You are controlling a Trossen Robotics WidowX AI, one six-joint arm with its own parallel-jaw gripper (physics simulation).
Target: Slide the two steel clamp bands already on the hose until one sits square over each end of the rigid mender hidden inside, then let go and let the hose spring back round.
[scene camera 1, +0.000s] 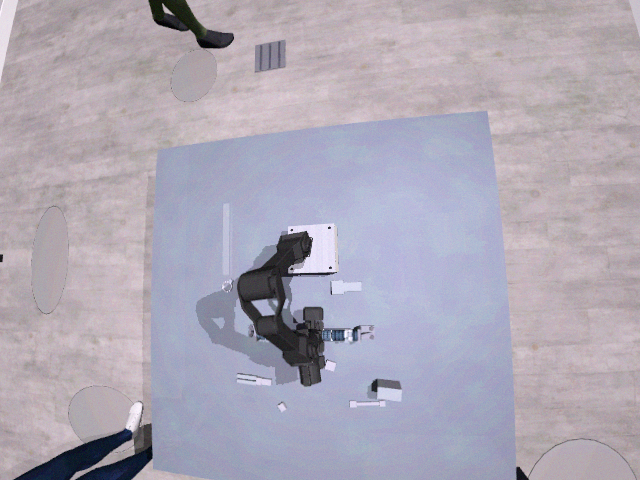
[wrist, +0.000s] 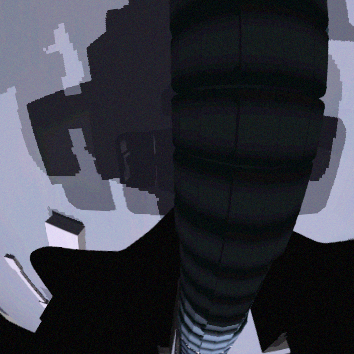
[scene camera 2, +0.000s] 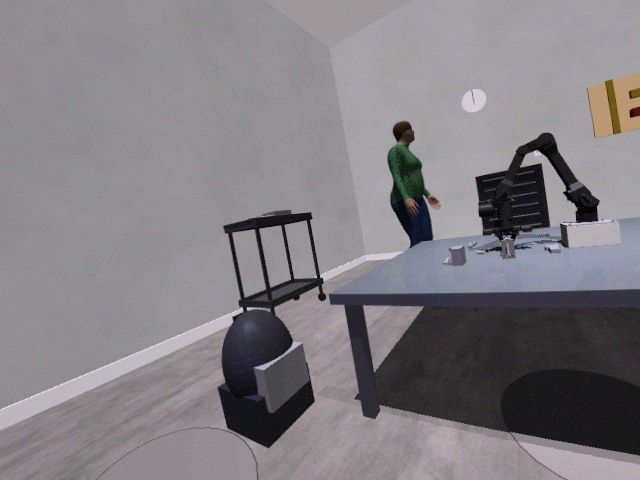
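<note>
The ribbed hose (scene camera 1: 335, 335) (wrist: 242, 140) lies left to right on the blue table (scene camera 1: 413, 200) in front of the arm's base. Its right part shows bluish, with a pale fitting (scene camera 1: 365, 331) at that end. The arm hides its left part. My gripper (scene camera 1: 312, 336) (scene camera 2: 507, 239) (wrist: 206, 203) reaches down over the hose and is shut on it; in the wrist view the dark hose runs straight up between the two black fingers. I cannot pick out the steel clamp bands for certain; a pale ring (scene camera 1: 352, 334) sits near the right end.
A white base plate (scene camera 1: 324, 249) is behind the arm. Small pale blocks (scene camera 1: 346, 287) (scene camera 1: 253, 379) (scene camera 1: 387, 390) (scene camera 1: 367, 404) lie around the hose. A small ring (scene camera 1: 227, 285) and a pale strip (scene camera 1: 226, 238) lie to the left. A person (scene camera 2: 409, 186) and a black cart (scene camera 2: 270, 221) stand beside the table.
</note>
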